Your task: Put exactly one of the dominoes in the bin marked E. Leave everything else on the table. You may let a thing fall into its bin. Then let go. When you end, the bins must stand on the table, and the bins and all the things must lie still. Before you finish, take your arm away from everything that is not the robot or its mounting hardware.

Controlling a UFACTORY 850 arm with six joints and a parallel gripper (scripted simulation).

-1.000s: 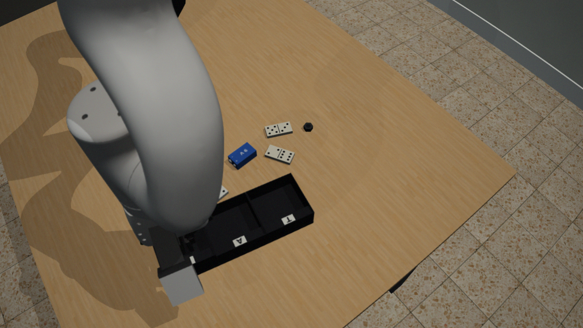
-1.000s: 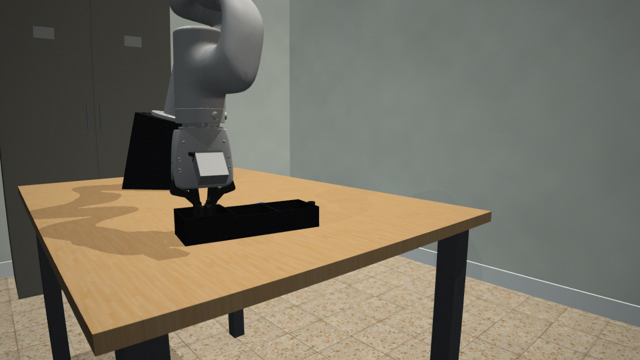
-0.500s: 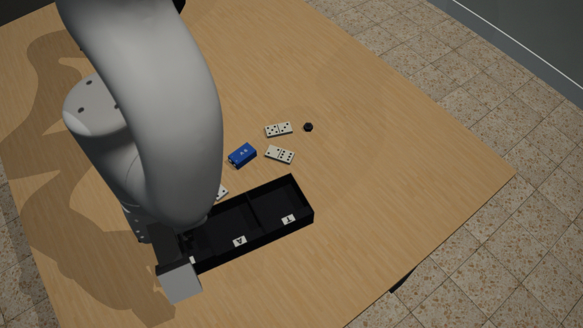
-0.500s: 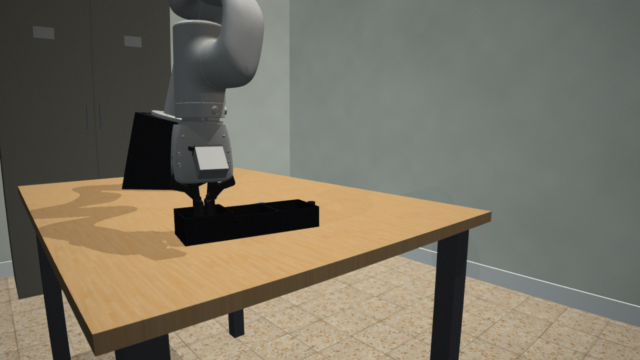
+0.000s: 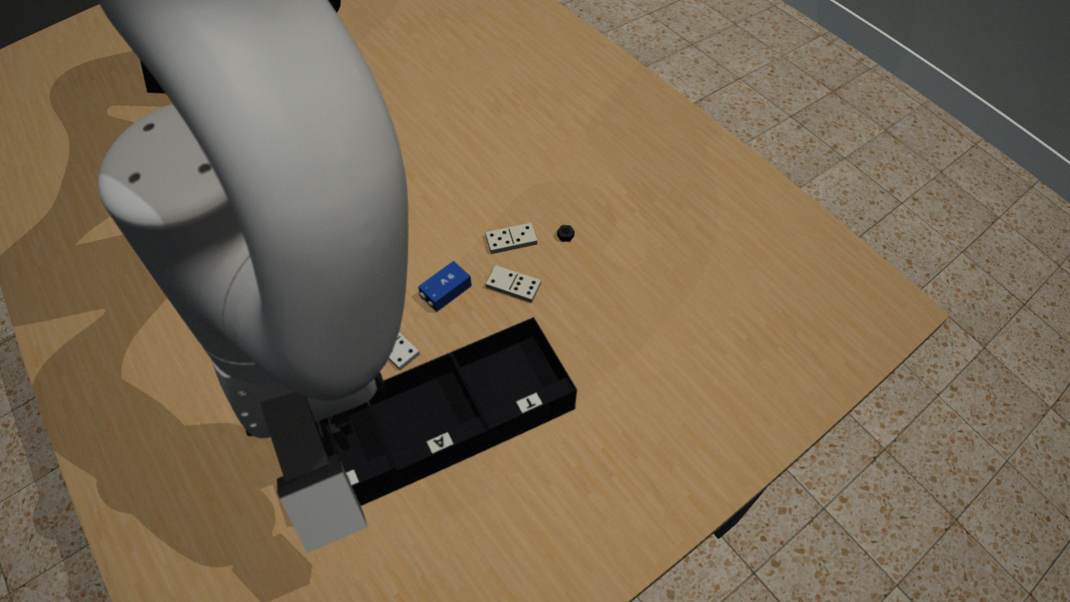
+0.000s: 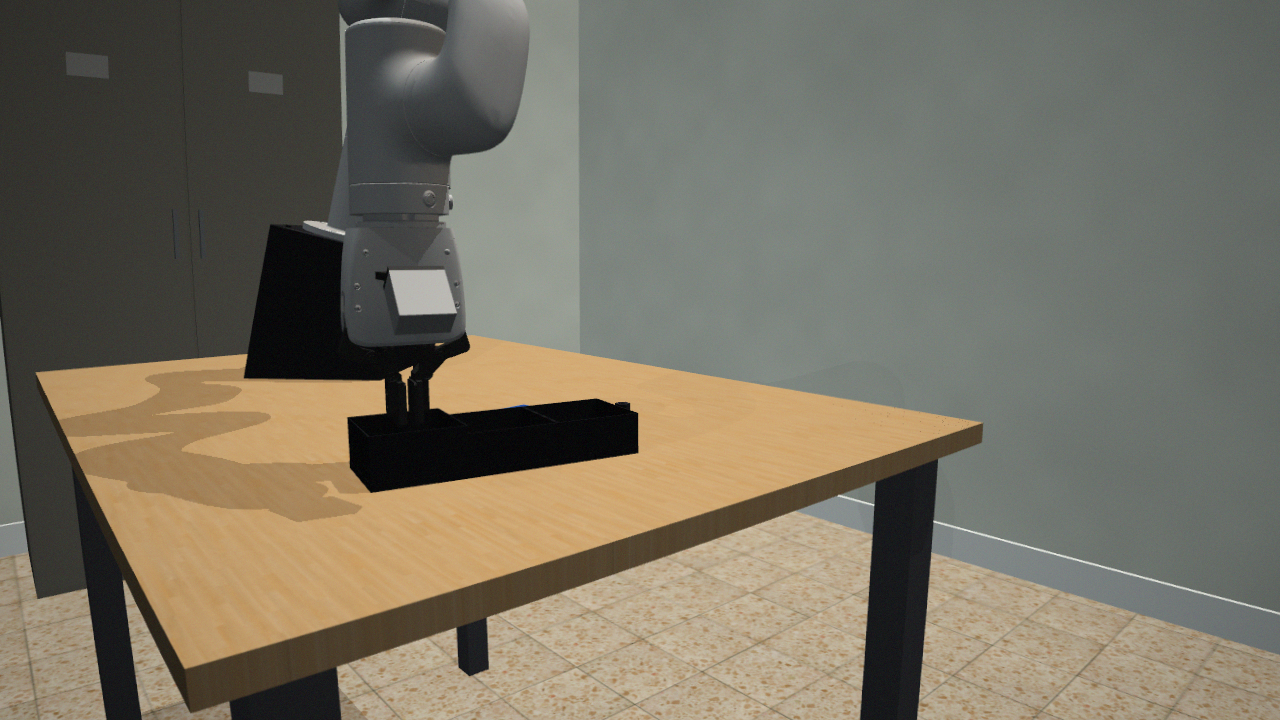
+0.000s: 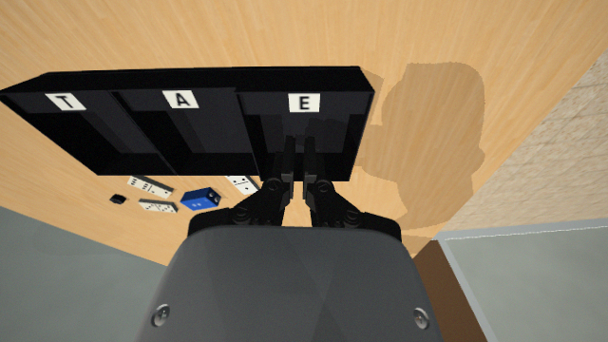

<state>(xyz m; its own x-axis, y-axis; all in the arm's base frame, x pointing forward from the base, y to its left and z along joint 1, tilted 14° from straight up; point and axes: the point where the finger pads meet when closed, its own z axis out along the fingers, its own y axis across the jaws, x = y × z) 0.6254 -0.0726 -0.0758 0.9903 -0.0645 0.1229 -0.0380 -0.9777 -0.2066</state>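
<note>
Right now the black three-part tray is 10 mm ahead of my hand, 80 mm to the left of it and 40 mm below it. The rest, counted from my hand: blue 9V battery (120 mm behind, 140 mm to the left, 50 mm below); small black nut (140 mm behind, 290 mm to the left, 60 mm below).
</note>
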